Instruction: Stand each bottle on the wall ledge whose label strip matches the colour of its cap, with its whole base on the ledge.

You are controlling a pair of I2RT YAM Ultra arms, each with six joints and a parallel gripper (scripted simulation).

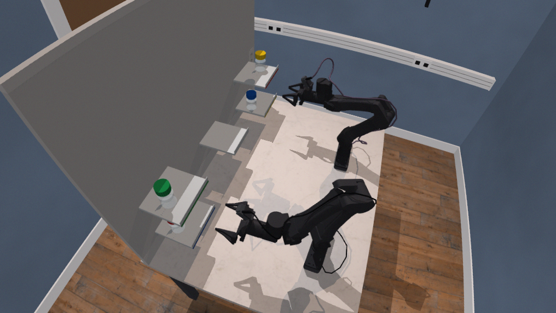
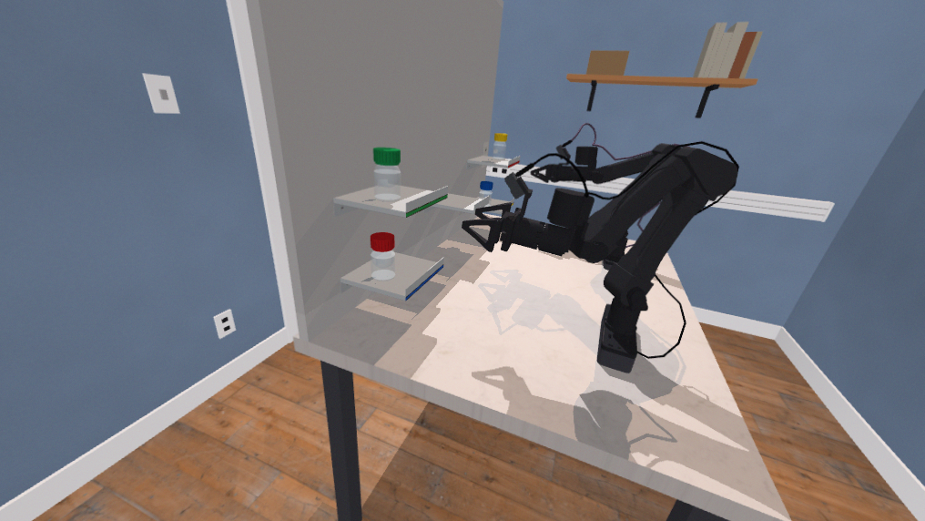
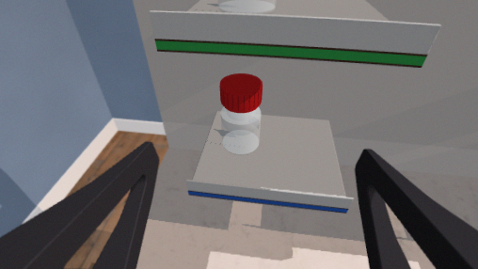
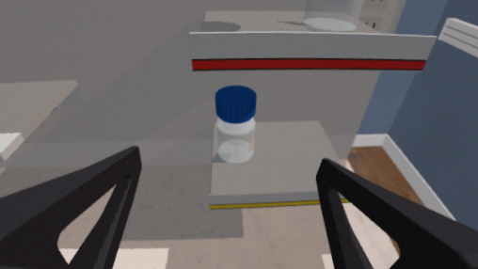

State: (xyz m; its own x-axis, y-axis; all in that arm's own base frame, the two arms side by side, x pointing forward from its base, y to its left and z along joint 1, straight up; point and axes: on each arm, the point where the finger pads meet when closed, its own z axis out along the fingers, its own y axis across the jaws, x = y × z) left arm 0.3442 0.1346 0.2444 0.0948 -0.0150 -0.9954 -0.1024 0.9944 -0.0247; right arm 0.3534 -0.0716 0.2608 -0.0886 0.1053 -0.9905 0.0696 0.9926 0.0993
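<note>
Now: right hand 19 cm short of the yellow-capped bottle, 11 cm to the left of it and 7 cm below it. Also, from my right hand: blue-capped bottle (20 cm ahead, 13 cm below, 1 cm to the right); then green-capped bottle (77 cm to the left, 18 cm ahead, 7 cm above); then grey wall panel (34 cm to the left, 29 cm ahead, 17 cm above).
Right now my left hand is 200 mm short of the red-capped bottle, 130 mm above it and 30 mm to the right of it. Also, from my left hand: blue-capped bottle (750 mm to the right, 210 mm ahead, 130 mm below); then green-capped bottle (190 mm ahead, 60 mm above, 30 mm to the left); then grey wall panel (400 mm to the right, 300 mm ahead, 160 mm above).
</note>
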